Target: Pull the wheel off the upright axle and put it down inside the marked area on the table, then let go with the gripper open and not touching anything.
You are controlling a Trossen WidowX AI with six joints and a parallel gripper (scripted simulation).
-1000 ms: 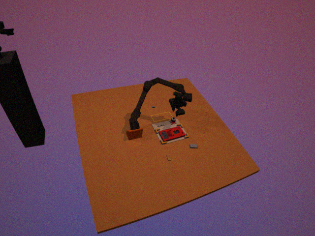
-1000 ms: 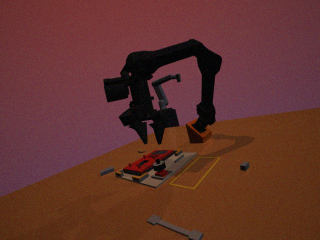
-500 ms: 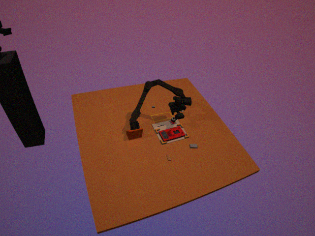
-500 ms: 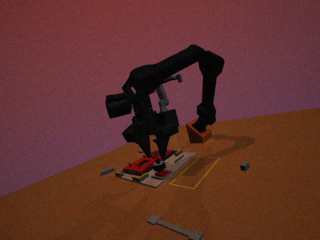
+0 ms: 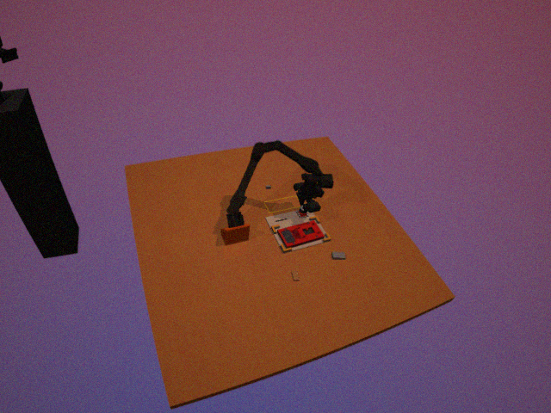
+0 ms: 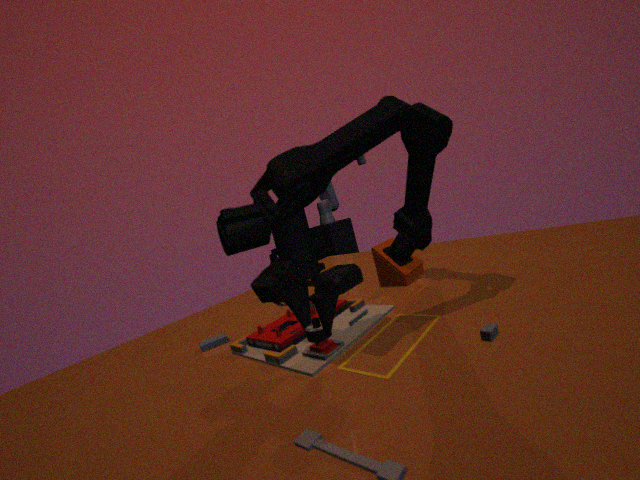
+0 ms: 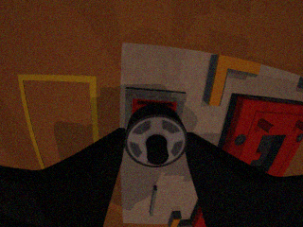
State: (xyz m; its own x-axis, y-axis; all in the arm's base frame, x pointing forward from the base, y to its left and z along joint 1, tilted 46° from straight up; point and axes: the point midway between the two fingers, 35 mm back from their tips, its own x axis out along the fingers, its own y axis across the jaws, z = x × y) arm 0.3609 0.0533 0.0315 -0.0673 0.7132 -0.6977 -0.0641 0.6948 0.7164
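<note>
The wheel is right at my gripper tip. Round my gripper tip: grey bar (14 cm ahead, 17 cm to the left, 4 cm below); upright axle (right at my gripper tip).
</note>
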